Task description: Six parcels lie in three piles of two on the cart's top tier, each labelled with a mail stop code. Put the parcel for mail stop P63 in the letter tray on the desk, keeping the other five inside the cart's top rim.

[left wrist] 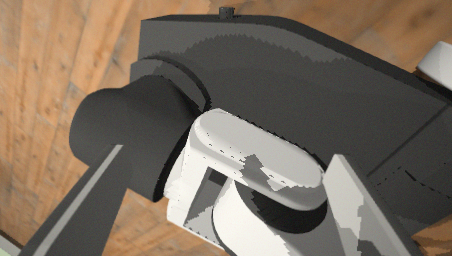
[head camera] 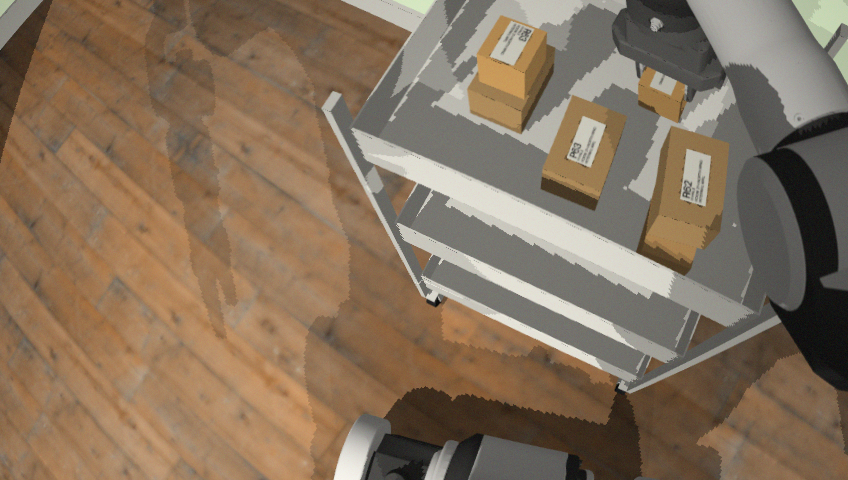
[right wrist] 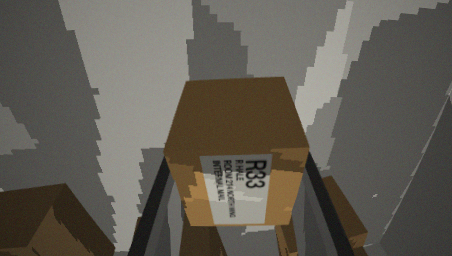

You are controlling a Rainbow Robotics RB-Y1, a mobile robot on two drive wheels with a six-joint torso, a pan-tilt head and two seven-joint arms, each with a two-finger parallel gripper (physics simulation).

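Frame: origin at the robot's base, x ahead, y left, z up, level; millimetres.
Where they show: left gripper, fingertip midpoint: (left wrist: pixel 228 162); right gripper, fingertip midpoint: (head camera: pixel 666 83) (right wrist: pixel 237 161).
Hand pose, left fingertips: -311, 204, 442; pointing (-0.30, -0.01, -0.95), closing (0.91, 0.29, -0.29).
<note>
After its pixels a point has its place, as x, y, z.
My right gripper (head camera: pixel 664 83) @[506, -63, 698] (right wrist: pixel 237 161) @[506, -63, 698] is shut on the parcel labelled R33 (head camera: pixel 659 99) @[481, -56, 701] (right wrist: pixel 236 117) @[534, -71, 705], above the far right part of the cart's top tier (head camera: pixel 437 137) @[397, 170, 663]. A parcel whose label looks like P63 (head camera: pixel 586 142) @[401, 16, 713] lies flat on the tier, in the middle. At the left, a small parcel with a label like R63 (head camera: pixel 516 56) @[450, 95, 764] sits on another parcel (head camera: pixel 496 107) @[426, 112, 699]. At the right, a long parcel labelled R62 (head camera: pixel 687 172) @[368, -80, 766] rests on another parcel (head camera: pixel 672 240) @[321, -83, 717]. My left gripper (left wrist: pixel 228 162) @[-311, 204, 442] is open and empty. The desk and letter tray do not show.
The cart's near top rim (head camera: pixel 535 218) @[315, 49, 707] stands above two lower shelves. In the right wrist view, parcels (right wrist: pixel 30 217) @[510, 76, 692] show at lower left and another parcel (right wrist: pixel 346 212) @[428, -117, 698] at lower right. My dark base (left wrist: pixel 300 95) @[-253, 146, 169] and a white body part (left wrist: pixel 260 145) @[-281, 102, 281] show in the left wrist view.
</note>
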